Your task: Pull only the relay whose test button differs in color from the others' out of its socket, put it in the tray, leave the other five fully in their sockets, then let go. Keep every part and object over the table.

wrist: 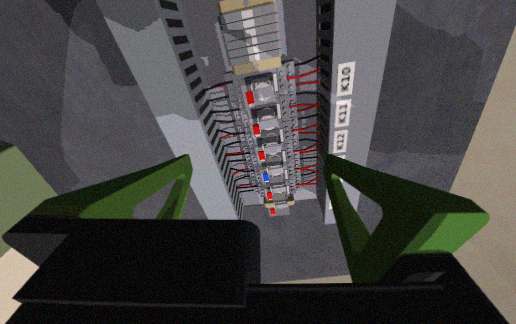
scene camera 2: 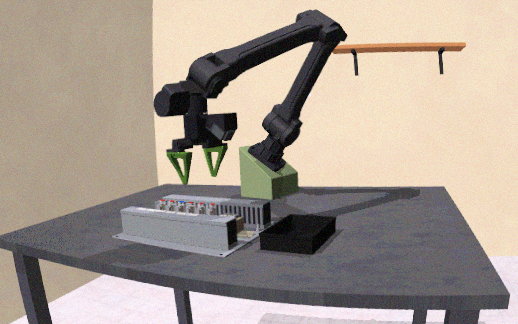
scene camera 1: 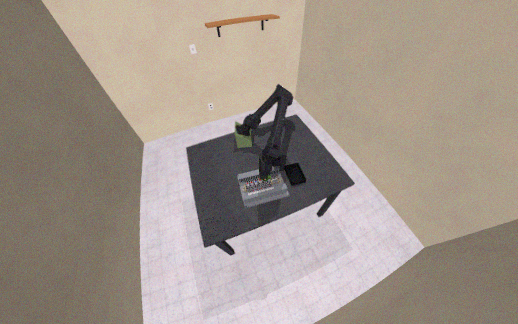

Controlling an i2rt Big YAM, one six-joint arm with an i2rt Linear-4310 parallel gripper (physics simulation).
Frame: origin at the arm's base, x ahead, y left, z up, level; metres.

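Seen in the pictures: gripper, between the fingertips: (wrist: 257, 161) (scene camera 2: 200, 180); arm's base, origin of its link: (scene camera 2: 266, 158) (scene camera 1: 242, 131).
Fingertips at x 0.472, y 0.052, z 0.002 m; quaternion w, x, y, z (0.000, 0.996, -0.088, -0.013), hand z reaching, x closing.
Pixels of each thing's top centre, then the offset from my fingertips to it. Level surfaces: height alone.
- relay with the blue test button, centre of its top: (wrist: 273, 176) (scene camera 2: 179, 202) dx +0.005, dy -0.062, dz -0.055 m
- black tray, centre of its top: (scene camera 2: 300, 224) (scene camera 1: 295, 172) dx -0.009, dy +0.239, dz -0.089 m
- table, height of its surface: dz -0.125 m
The relay with the blue test button (scene camera 2: 181, 203) (wrist: 276, 173) sits in its socket in the row, fourth from the terminal-block end. The five other relays have red buttons; the nearest to the terminal blocks (wrist: 263, 90) and the others also stand in the row. My gripper (scene camera 1: 266, 177) (scene camera 2: 200, 179) (wrist: 257, 161) is open and empty, its green fingers pointing down above the relay row, with a gap between fingertips and relays. The black tray (scene camera 1: 296, 174) (scene camera 2: 285, 243) stands beside the terminal-block end of the panel. In scene camera 1 the relays are too small to tell apart.
Two grey wire ducts (scene camera 2: 175, 226) (wrist: 357, 65) run along both sides of the relay row, one with K labels. Red and black wires join the sockets to the ducts. Terminal blocks (wrist: 251, 32) stand on the same rail. The green arm base (scene camera 2: 257, 177) is behind the panel on the table (scene camera 2: 400, 250).
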